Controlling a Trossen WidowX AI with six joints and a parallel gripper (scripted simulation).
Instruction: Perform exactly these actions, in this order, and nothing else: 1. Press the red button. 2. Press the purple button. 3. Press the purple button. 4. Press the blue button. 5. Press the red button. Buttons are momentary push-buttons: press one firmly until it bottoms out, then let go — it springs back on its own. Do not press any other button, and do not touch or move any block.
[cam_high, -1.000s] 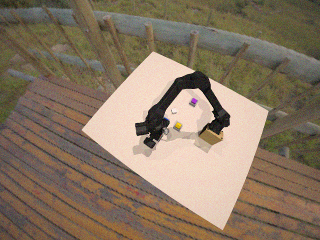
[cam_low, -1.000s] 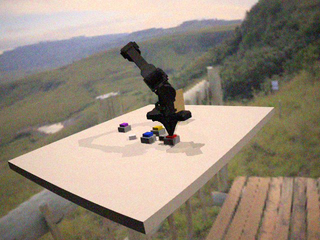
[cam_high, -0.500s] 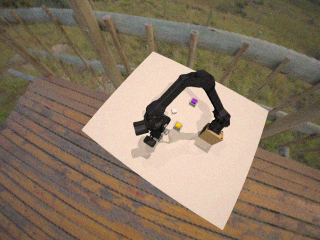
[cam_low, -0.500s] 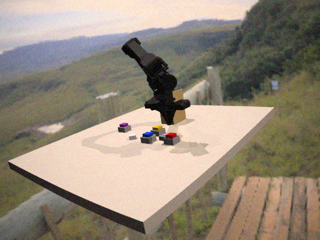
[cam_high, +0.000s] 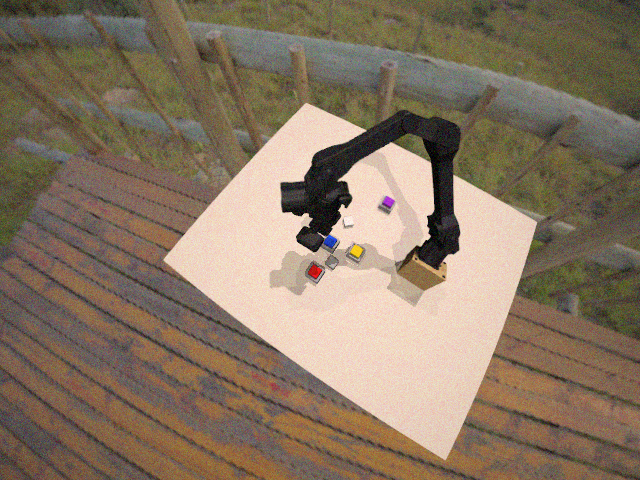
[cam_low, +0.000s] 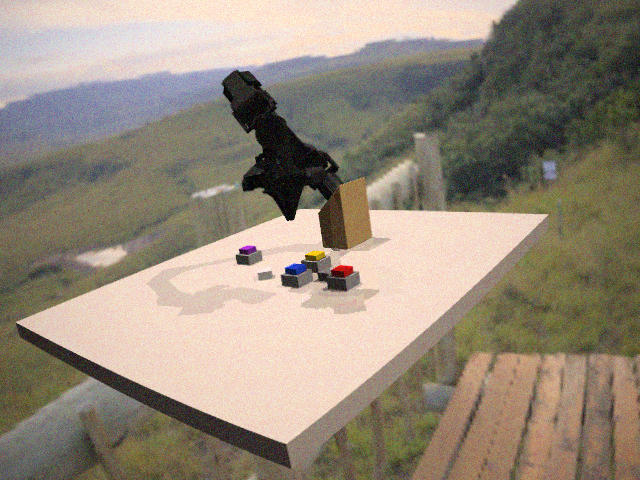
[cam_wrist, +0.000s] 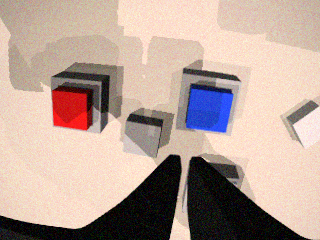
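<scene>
My gripper tip is now 26 cm to the left of the purple button, 11 cm past it and 11 cm above it. Round my gripper tip: grey block: 13 cm below, 5 cm behind, 3 cm to the left; then red button: 11 cm below, 9 cm to the left, 2 cm behind; then blue button: 11 cm below, 2 cm to the right, 1 cm behind.
</scene>
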